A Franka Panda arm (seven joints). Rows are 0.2 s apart.
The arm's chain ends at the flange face. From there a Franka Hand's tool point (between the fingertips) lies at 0.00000 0.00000 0.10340 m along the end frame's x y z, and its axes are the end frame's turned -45 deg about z.
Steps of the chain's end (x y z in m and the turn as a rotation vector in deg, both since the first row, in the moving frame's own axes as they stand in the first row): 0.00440, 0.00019, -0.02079, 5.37, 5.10, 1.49; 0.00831, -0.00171, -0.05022, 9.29, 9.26, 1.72; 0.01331, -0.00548, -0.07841, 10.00, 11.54, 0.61
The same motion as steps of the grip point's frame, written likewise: 0.01630, 0.00308, -0.02165, 0.19, 7.40, 1.49; 0.03055, 0.00498, -0.05292, 0.02, 13.12, 1.72; 0.04044, 0.00762, -0.08206, -1.09, 15.23, 0.61
